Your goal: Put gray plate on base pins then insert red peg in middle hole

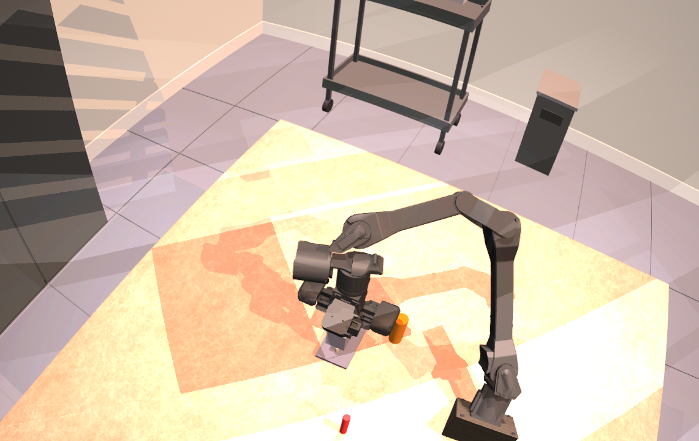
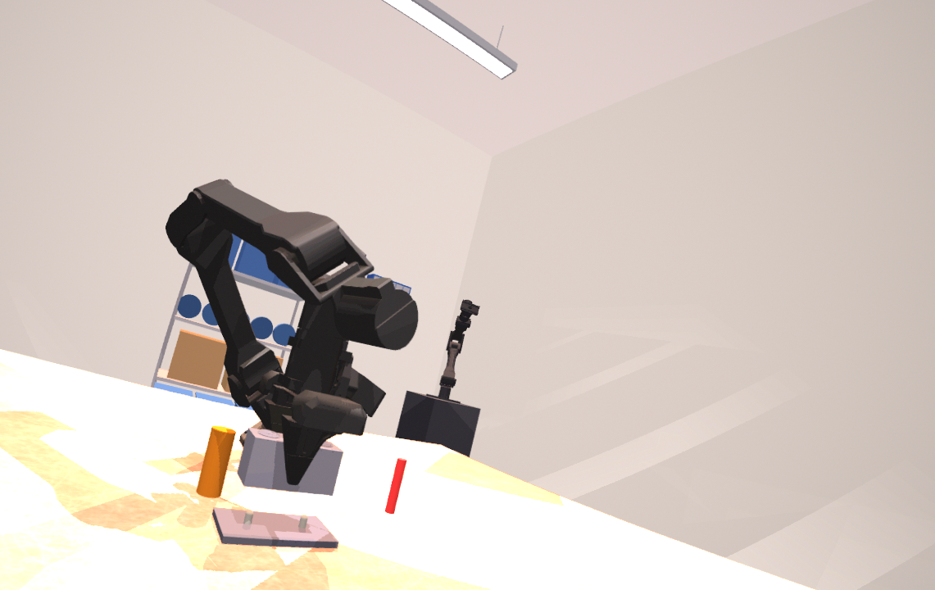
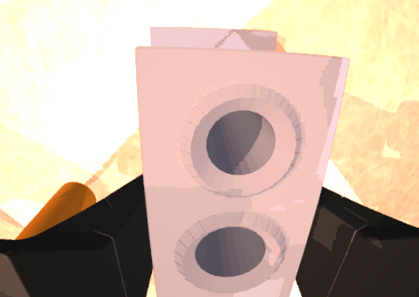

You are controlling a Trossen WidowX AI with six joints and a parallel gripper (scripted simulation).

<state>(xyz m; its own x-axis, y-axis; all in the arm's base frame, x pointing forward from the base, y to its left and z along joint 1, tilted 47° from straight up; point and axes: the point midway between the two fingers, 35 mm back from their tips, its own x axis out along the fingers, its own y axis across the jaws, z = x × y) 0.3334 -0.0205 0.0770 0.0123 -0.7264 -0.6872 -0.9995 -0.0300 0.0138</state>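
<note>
Now: gripper tip 50 mm above the base. Round my gripper tip: red peg (190 mm to the left, 90 mm behind, 20 mm below); gray plate (30 mm above); orange cylinder (100 mm behind, 60 mm to the right, 20 mm below).
</note>
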